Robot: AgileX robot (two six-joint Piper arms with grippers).
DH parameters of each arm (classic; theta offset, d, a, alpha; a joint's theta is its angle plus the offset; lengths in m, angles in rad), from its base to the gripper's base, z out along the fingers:
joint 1: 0 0.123 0 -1.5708
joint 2: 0.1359 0 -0.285 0
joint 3: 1.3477 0 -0.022 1.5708
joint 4: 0 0.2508 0 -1.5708
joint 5: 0 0 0.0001 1.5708
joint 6: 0 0.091 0 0
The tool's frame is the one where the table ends.
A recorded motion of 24 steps. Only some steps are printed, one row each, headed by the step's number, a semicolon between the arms.
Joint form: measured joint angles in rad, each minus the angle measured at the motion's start. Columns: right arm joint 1, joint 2, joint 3, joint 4, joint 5, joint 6; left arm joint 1, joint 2, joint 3, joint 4, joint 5, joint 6.
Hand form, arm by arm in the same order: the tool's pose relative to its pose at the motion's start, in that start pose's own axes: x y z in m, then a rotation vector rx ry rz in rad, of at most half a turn. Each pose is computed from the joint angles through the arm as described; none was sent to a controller.
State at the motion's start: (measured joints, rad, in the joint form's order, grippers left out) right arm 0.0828 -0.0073 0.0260 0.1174 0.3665 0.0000; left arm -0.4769 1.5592 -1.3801 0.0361 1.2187 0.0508
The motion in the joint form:
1: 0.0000 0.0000 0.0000 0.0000 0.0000 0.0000; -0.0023 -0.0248 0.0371 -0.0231 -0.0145 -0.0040
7: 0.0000 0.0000 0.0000 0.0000 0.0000 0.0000; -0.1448 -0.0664 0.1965 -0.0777 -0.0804 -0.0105
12: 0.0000 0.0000 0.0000 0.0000 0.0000 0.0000; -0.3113 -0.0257 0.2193 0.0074 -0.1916 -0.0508
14: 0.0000 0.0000 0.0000 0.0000 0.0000 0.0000; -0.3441 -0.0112 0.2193 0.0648 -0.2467 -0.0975
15: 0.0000 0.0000 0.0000 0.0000 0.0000 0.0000; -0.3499 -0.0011 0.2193 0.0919 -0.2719 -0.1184
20: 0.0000 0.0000 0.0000 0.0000 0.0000 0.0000; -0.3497 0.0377 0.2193 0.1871 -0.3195 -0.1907
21: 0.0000 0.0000 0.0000 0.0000 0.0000 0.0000; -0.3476 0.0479 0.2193 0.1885 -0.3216 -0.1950
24: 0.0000 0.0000 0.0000 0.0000 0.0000 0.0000; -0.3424 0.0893 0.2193 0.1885 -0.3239 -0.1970
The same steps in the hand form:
1: 0.0000 0.0000 0.0000 0.0000 0.0000 0.0000; 0.0070 -0.0031 0.0004 0.0222 -0.0033 -0.0096
7: 0.0000 0.0000 0.0000 0.0000 0.0000 0.0000; 0.0331 -0.0506 0.0218 0.1073 0.0452 0.1004
12: 0.0000 0.0000 0.0000 0.0000 0.0000 0.0000; 0.0311 -0.0946 0.0363 0.0760 -0.0122 0.2600
14: 0.0000 0.0000 0.0000 0.0000 0.0000 0.0000; 0.0265 -0.1022 0.0399 0.0441 -0.0612 0.2747
15: 0.0000 0.0000 0.0000 0.0000 0.0000 0.0000; 0.0236 -0.1033 0.0429 0.0277 -0.0806 0.2748
20: 0.0000 0.0000 0.0000 0.0000 0.0000 0.0000; 0.0153 -0.1005 0.0553 -0.0397 -0.1067 0.2620
21: 0.0000 0.0000 0.0000 0.0000 0.0000 0.0000; 0.0145 -0.1004 0.0588 -0.0420 -0.0989 0.2582
24: 0.0000 0.0000 0.0000 0.0000 0.0000 0.0000; 0.0126 -0.1009 0.0731 -0.0485 -0.0599 0.2575

